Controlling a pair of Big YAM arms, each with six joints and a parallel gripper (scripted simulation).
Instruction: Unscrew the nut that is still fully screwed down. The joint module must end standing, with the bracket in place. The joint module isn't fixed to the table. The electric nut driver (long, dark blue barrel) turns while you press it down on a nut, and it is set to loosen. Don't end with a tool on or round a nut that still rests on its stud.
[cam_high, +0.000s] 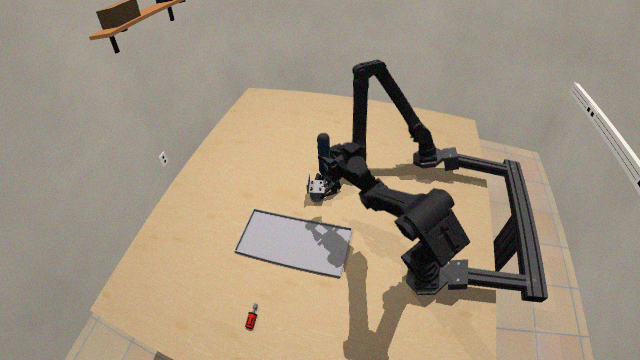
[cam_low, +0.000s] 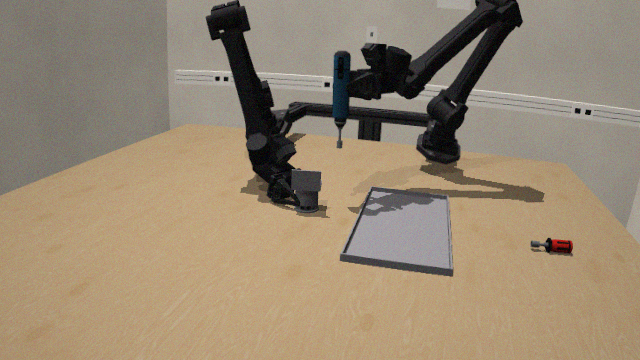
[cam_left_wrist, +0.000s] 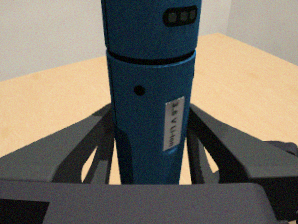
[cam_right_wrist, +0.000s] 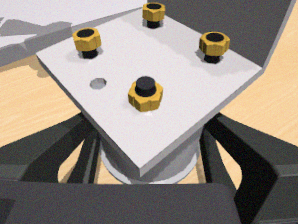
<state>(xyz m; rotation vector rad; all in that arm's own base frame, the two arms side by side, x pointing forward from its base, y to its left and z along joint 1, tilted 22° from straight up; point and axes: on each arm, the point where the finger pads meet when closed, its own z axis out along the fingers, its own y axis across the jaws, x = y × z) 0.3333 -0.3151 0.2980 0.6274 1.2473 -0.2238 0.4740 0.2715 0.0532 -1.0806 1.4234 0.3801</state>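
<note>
Right now the grey bracket is 5 cm above my right hand. The rest, counted from my right hand: shallow grey tray 25 cm to the left, 4 cm ahead, 2 cm below; then small red-handled screwdriver 59 cm to the left, 9 cm ahead, 1 cm below.
</note>
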